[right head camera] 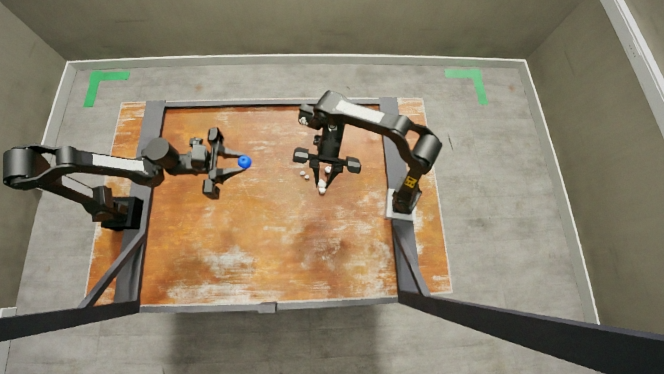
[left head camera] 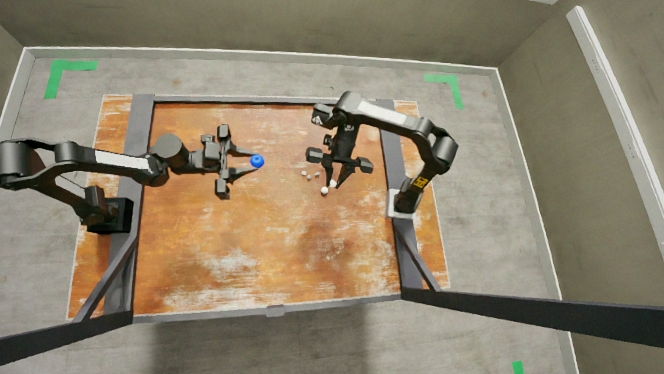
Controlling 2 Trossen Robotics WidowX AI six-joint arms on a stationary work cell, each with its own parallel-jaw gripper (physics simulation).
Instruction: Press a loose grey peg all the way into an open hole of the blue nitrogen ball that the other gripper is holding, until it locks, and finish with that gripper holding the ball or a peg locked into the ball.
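Frame: origin at the left arm's base, x left, y back, z up, level; millimetres.
Where they show: left gripper, fingertip midpoint: (right head camera: 246, 162) (left head camera: 258, 161); right gripper, fingertip midpoint: (right head camera: 321, 187) (left head camera: 331, 187); left arm's base, origin of the base link: (right head camera: 117, 211) (left head camera: 106, 213); right arm's base, origin of the base link: (right head camera: 401, 204) (left head camera: 402, 203).
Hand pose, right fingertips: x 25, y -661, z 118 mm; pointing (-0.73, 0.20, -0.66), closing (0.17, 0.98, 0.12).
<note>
Each offset is from my right fingertips to the top centre of the thing. "*": to the spot under its first point. Level surfaces: height alone.
The blue nitrogen ball @(dx +55, dy +203, dz +89 mm) (left head camera: 257, 161) (right head camera: 244, 162) sits at the tips of my left gripper (left head camera: 255, 161) (right head camera: 242, 162), which is shut on it and points to the picture's right. A hole shows on the ball's upper face. My right gripper (left head camera: 333, 185) (right head camera: 322, 185) is to the right of the ball, well apart from it, and points toward the picture's bottom. It is shut on a small pale piece, taken as the grey peg @(dx +10, dy -1, dz +16 mm) (left head camera: 333, 183) (right head camera: 321, 184), between its fingertips. The peg's shape and tilt are too small to tell.
A white ball @(dx +45, dy -9, dz -170 mm) (left head camera: 324, 190) (right head camera: 322, 190) lies on the orange table @(dz -190 mm) (left head camera: 225, 220) (right head camera: 225, 215) near the right fingertips. Several small pale pieces @(dx +113, dy +60, dz -178 mm) (left head camera: 303, 173) (right head camera: 302, 173) lie to their left. Dark frame rails @(* dx +336, dy +621, dz -170 mm) (left head camera: 142, 115) (right head camera: 154, 117) run along the table's sides.
</note>
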